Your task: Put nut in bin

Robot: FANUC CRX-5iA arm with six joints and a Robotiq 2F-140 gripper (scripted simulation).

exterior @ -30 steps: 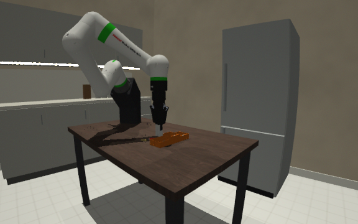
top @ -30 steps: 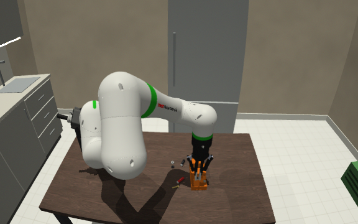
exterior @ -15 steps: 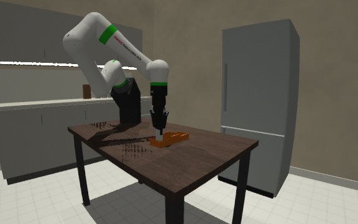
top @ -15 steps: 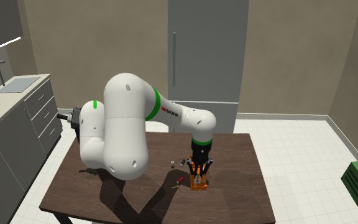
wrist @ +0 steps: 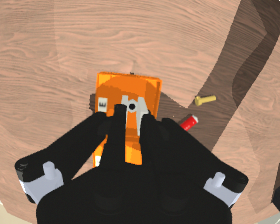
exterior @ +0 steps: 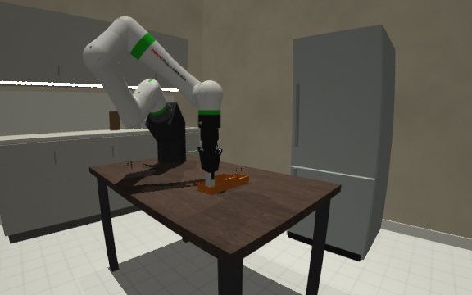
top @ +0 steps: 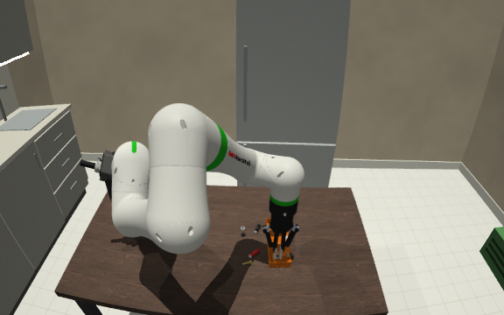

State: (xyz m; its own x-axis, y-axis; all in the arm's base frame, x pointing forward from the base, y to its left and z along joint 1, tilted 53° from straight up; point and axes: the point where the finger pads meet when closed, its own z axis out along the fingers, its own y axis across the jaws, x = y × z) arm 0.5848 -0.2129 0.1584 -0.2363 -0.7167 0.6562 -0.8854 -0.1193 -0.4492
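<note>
The red piece lies 8 cm behind my hand, 5 cm to the left of it and 4 cm below it. The rest, counted from my hand: dark cylinder (3 cm behind, 18 cm to the left, 4 cm below); yellow screw (11 cm behind, 1 cm to the left, 4 cm below).
</note>
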